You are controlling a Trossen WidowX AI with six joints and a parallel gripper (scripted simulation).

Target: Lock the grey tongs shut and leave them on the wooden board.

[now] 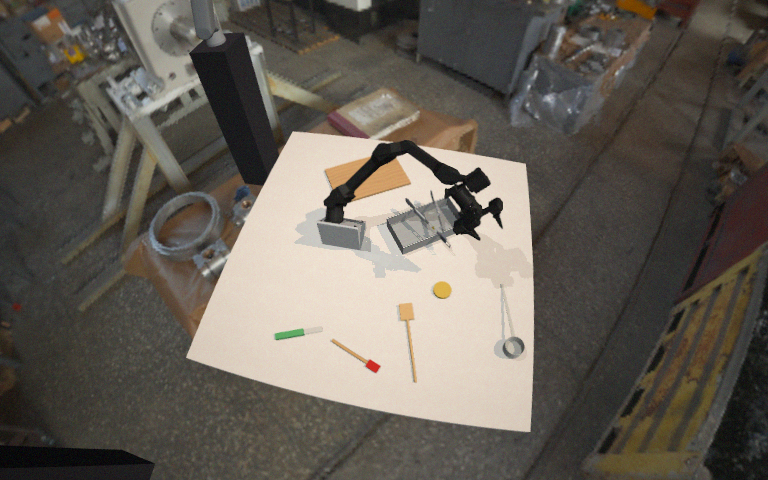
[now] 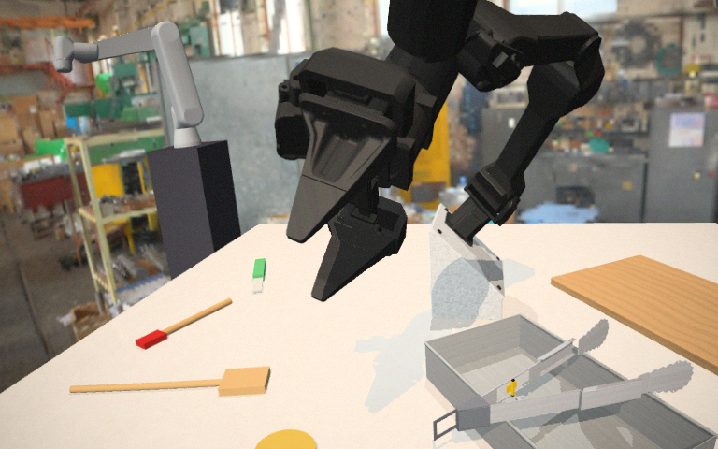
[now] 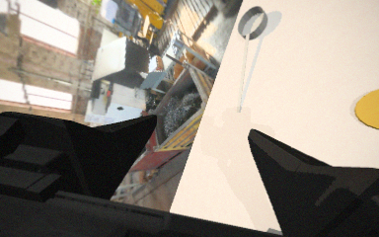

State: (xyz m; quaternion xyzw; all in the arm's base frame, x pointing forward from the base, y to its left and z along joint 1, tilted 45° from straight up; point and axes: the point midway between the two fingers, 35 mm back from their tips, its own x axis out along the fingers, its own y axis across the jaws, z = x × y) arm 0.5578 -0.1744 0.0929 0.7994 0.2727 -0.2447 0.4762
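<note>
The small yellow mark lies 190 mm behind my gripper tip, 140 mm to the left of it and 210 mm below it. From my gripper tip the other things lie so: yellow disc (120 mm behind, 100 mm to the right, 270 mm below); grey roasting tin (220 mm behind, 180 mm to the left, 250 mm below); red-tipped spatula (380 mm behind, 420 mm to the right, 270 mm below).
</note>
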